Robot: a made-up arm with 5 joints. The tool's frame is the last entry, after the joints.
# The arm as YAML. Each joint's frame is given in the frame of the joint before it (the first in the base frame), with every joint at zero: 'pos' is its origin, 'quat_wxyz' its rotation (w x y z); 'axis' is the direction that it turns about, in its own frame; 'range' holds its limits. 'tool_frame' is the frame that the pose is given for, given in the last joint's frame.
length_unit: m
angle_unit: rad
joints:
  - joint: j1
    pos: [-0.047, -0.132, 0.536]
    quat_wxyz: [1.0, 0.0, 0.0, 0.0]
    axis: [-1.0, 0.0, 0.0]
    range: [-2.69, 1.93]
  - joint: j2
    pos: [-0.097, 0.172, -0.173]
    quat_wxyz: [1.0, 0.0, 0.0, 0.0]
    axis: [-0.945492, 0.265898, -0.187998]
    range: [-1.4, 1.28]
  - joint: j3
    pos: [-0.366, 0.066, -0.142]
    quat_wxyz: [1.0, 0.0, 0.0, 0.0]
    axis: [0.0, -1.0, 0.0]
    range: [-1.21, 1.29]
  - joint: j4
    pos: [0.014, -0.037, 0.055]
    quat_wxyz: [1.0, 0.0, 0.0, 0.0]
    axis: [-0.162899, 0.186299, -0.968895]
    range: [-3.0, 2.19]
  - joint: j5
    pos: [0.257, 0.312, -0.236]
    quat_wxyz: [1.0, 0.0, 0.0, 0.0]
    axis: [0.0, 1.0, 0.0]
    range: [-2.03, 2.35]
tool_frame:
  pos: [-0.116, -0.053, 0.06]
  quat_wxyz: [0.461, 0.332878, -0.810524, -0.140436]
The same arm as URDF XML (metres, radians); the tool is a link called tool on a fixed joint. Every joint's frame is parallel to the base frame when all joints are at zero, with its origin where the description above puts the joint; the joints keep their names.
<robot name="arm">
  <link name="base"/>
  <link name="link1"/>
  <link name="link2"/>
  <link name="link3"/>
  <link name="link4"/>
  <link name="link5"/>
  <link name="tool"/>
  <joint name="j1" type="revolute">
    <parent link="base"/>
    <child link="link1"/>
    <origin xyz="-0.047 -0.132 0.536"/>
    <axis xyz="-1 0 0"/>
    <limit lower="-2.69" upper="1.93"/>
  </joint>
  <joint name="j2" type="revolute">
    <parent link="link1"/>
    <child link="link2"/>
    <origin xyz="-0.097 0.172 -0.173"/>
    <axis xyz="-0.945492 0.265898 -0.187998"/>
    <limit lower="-1.4" upper="1.28"/>
  </joint>
  <joint name="j3" type="revolute">
    <parent link="link2"/>
    <child link="link3"/>
    <origin xyz="-0.366 0.066 -0.142"/>
    <axis xyz="0 -1 0"/>
    <limit lower="-1.21" upper="1.29"/>
  </joint>
  <joint name="j4" type="revolute">
    <parent link="link3"/>
    <child link="link4"/>
    <origin xyz="0.014 -0.037 0.055"/>
    <axis xyz="-0.162899 0.186299 -0.968895"/>
    <limit lower="-3" upper="2.19"/>
  </joint>
  <joint name="j5" type="revolute">
    <parent link="link4"/>
    <child link="link5"/>
    <origin xyz="0.257 0.312 -0.236"/>
    <axis xyz="0 1 0"/>
    <limit lower="-2.03" upper="2.35"/>
  </joint>
  <joint name="tool_joint" type="fixed">
    <parent link="link5"/>
    <child link="tool"/>
    <origin xyz="-0.116 -0.053 0.06" rpy="2.3571 -0.7126 -2.0567"/>
  </joint>
</robot>

